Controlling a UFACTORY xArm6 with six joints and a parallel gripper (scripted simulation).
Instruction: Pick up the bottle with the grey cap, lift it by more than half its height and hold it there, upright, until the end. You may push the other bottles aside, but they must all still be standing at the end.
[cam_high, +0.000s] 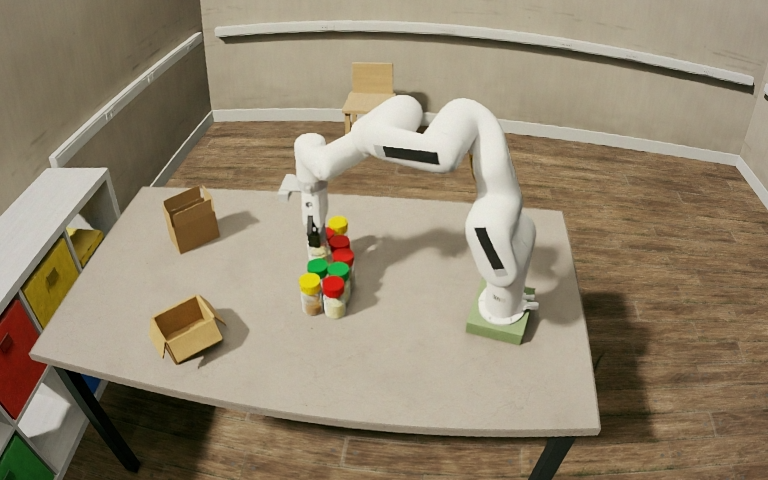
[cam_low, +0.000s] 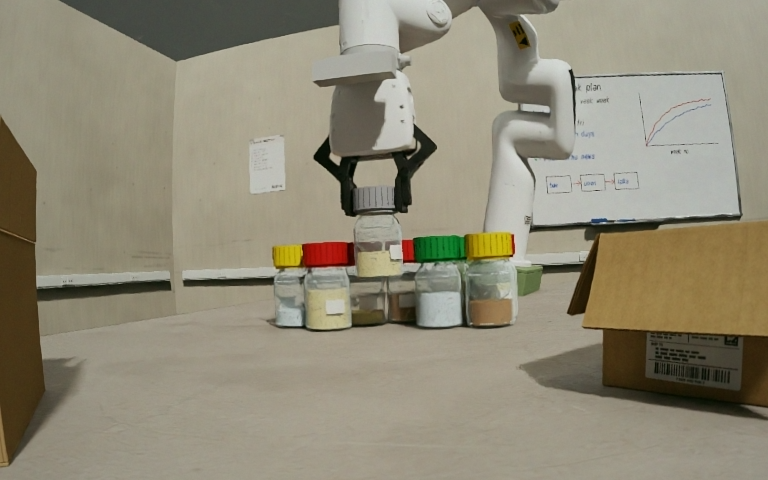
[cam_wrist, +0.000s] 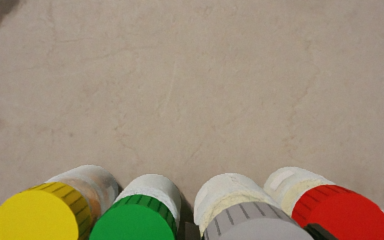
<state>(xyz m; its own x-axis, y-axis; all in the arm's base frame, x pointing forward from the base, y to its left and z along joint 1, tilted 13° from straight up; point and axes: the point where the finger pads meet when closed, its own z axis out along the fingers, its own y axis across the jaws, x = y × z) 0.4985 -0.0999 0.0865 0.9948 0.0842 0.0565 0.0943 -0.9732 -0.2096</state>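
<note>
The grey-capped bottle is 4 cm below my hand. The rest, counted from my hand: red-capped bottle (10 cm below, 5 cm behind, 4 cm to the right).
</note>
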